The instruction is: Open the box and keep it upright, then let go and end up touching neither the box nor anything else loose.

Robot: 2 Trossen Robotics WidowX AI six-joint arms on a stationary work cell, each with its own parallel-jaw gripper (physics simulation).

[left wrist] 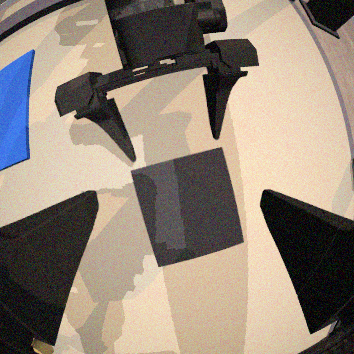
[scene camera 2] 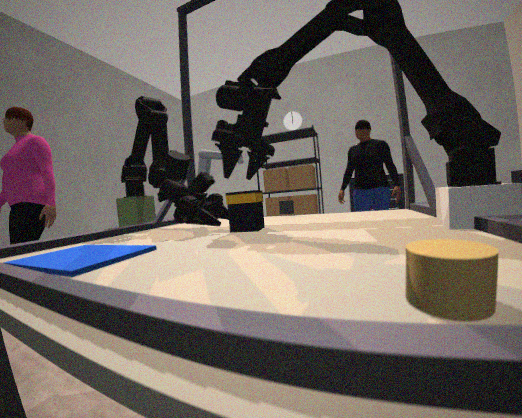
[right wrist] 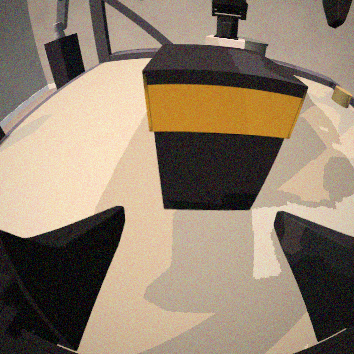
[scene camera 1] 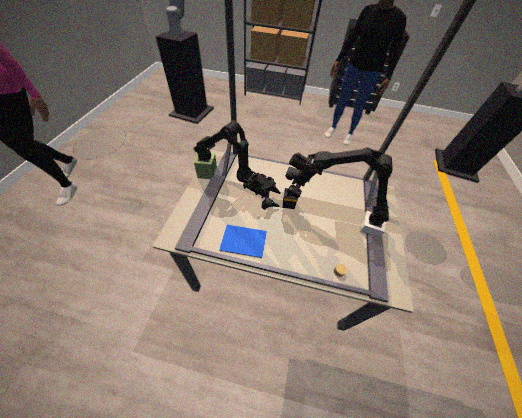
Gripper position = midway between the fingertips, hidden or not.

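Observation:
Left gripper (scene camera 2: pixel 238 178), (left wrist: pixel 181 198). My right gripper (scene camera 2: pixel 228 221), (left wrist: pixel 175 148), (right wrist: pixel 203 217). Flat blue square (scene camera 2: pixel 71 262), (scene camera 1: pixel 240 240); out of frame in the right wrist view.

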